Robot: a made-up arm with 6 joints.
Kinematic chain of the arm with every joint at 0, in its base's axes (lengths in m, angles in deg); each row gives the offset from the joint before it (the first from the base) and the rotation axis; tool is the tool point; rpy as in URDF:
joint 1: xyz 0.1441 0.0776 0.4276 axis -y
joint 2: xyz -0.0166 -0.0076 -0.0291 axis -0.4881 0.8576 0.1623
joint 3: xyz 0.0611 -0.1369 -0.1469 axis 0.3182 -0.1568 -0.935
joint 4: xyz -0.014 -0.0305 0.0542 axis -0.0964 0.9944 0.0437
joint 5: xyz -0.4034 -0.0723 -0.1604 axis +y
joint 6: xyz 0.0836 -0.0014 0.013 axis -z
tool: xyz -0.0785 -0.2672 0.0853 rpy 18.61 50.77 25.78
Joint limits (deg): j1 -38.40..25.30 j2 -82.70..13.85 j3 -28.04..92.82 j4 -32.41..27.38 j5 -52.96..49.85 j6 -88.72..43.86
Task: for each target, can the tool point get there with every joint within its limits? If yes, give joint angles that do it. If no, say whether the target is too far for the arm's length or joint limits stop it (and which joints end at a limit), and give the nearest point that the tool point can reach.
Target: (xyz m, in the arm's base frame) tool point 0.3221 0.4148 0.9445
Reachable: no: joint limits stop it (at a limit: joint 1, joint 2, joint 3, joint 6) | nearest point 0.4531 0.5239 0.7300 | short by 0.274 m
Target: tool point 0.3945 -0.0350 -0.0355
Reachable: yes | joints -2.11 -64.56 31.35 -18.81 27.68 -60.37
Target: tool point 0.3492 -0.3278 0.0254
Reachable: yes | joints 18.53 -38.48 -15.84 16.36 41.91 -58.56
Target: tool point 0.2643 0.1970 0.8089
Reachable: no: joint limits stop it (at a limit: joint 1, joint 2, joint 3, joint 5, joint 6) | nearest point 0.0102 0.0603 0.6783 | short by 0.317 m
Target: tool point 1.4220 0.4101 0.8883
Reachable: no: too far | nearest point 0.6100 0.4916 0.5956 | short by 0.867 m
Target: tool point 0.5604 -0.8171 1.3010
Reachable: no: too far | nearest point 0.1379 -0.4881 0.7889 | short by 0.741 m
